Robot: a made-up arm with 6 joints. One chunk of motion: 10 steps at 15 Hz.
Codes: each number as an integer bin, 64 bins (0 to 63) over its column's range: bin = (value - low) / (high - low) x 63, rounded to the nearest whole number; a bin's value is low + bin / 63 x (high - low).
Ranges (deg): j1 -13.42..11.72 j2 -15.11..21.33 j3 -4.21..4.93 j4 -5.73..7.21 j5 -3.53..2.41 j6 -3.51..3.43
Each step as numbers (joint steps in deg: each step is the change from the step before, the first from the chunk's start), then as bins.
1 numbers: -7.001 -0.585 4.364 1.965 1.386 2.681
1 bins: 16 25 59 37 52 56
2 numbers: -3.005 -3.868 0.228 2.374 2.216 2.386
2 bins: 26 19 31 39 61 54
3 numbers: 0.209 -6.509 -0.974 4.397 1.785 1.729
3 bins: 34 15 22 49 56 48
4 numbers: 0.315 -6.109 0.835 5.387 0.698 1.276
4 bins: 34 16 35 54 45 43
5 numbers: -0.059 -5.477 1.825 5.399 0.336 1.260
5 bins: 33 17 42 54 41 43
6 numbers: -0.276 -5.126 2.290 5.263 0.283 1.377
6 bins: 33 17 45 54 40 44
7 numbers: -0.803 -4.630 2.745 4.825 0.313 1.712
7 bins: 32 18 48 51 41 47
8 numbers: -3.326 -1.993 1.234 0.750 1.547 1.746
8 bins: 25 23 38 32 54 48
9 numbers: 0.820 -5.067 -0.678 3.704 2.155 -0.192
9 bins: 36 17 24 46 60 30
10 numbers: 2.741 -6.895 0.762 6.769 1.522 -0.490
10 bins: 40 14 34 61 54 27
